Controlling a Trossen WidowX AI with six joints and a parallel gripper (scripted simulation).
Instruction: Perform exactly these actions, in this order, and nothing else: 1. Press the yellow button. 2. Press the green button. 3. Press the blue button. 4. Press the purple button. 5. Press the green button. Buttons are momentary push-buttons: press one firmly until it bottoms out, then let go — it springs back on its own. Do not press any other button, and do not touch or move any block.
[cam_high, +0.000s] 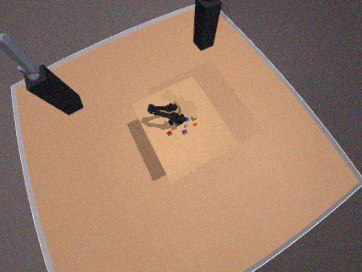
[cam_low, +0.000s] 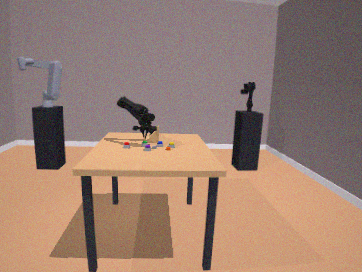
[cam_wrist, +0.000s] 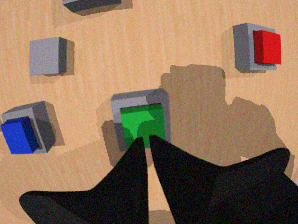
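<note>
Now: gripper tip 20 mm above the green button. Also, from my gripper tip: blue button (120 mm to the left, 20 mm below, 10 mm ahead); then purple button (130 mm ahead, 30 mm to the left, 20 mm below); then red piece (140 mm to the right, 60 mm ahead, 20 mm below).
</note>
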